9 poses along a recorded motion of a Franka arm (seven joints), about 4.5 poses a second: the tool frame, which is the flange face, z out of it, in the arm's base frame.
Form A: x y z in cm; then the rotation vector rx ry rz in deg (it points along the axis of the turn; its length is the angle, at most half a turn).
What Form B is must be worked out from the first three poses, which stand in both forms.
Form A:
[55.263 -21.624 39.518 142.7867 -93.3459 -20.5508]
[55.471 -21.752 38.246 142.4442 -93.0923 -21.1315]
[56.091 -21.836 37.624 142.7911 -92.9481 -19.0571]
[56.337 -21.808 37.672 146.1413 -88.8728 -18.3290]
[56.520 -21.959 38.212 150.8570 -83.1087 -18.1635]
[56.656 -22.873 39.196 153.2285 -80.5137 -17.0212]
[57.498 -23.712 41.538 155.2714 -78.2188 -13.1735]
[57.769 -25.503 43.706 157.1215 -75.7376 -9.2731]
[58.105 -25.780 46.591 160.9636 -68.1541 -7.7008]
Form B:
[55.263 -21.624 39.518 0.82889 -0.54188 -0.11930 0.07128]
[55.471 -21.752 38.246 0.82841 -0.54139 -0.12289 0.07434]
[56.091 -21.836 37.624 0.83057 -0.54065 -0.11085 0.07463]
[56.337 -21.808 37.672 0.84749 -0.51538 -0.10629 0.06956]
[56.520 -21.959 38.212 0.86951 -0.47902 -0.10469 0.05939]
[56.656 -22.873 39.196 0.87975 -0.46226 -0.09773 0.05296]
[57.498 -23.712 41.538 0.88945 -0.44807 -0.07546 0.04921]
[57.769 -25.503 43.706 0.89856 -0.43314 -0.05303 0.04650]
[58.105 -25.780 46.591 0.91908 -0.38915 -0.04397 0.04390]

